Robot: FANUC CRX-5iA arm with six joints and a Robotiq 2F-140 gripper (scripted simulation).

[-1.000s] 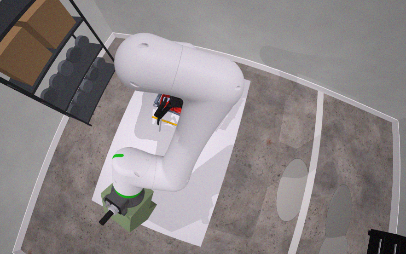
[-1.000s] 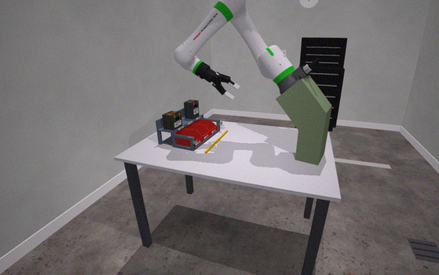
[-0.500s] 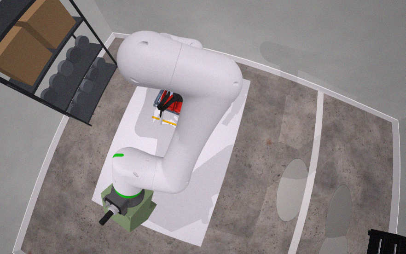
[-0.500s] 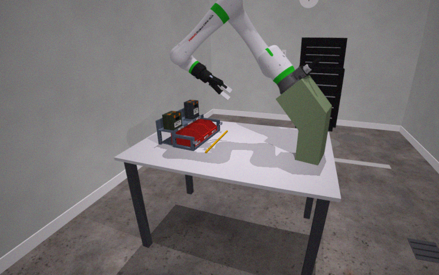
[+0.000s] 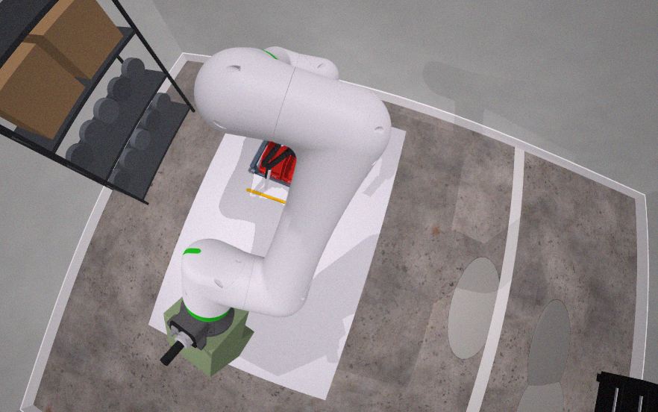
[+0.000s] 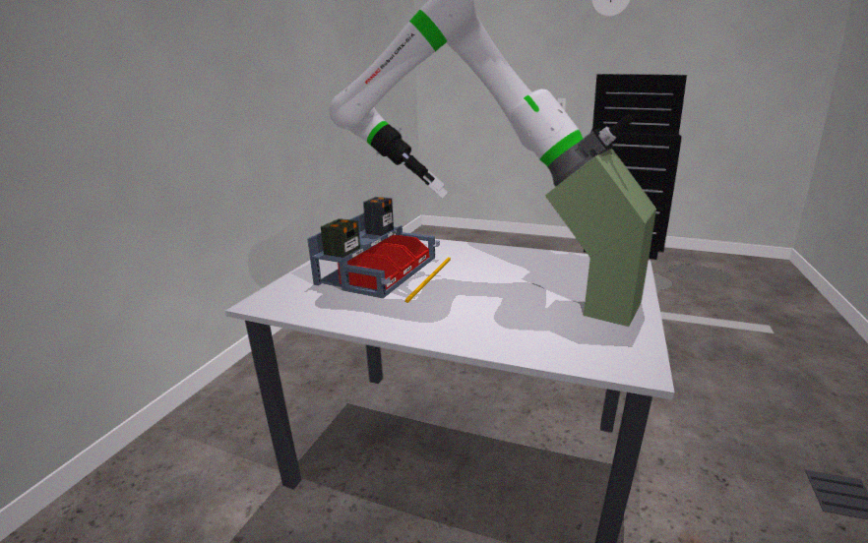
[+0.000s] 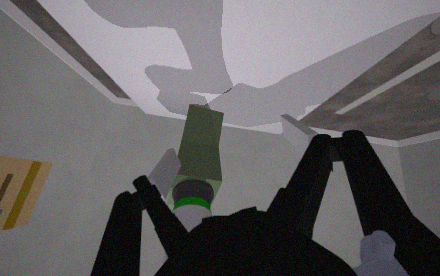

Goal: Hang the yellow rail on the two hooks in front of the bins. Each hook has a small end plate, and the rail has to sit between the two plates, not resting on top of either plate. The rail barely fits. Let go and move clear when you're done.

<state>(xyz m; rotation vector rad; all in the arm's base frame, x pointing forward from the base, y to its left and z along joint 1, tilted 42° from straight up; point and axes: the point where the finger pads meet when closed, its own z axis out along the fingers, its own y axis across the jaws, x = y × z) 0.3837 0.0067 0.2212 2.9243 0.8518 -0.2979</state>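
The yellow rail is 10 mm ahead of my hand, 70 mm to the left of it and 280 mm below it.
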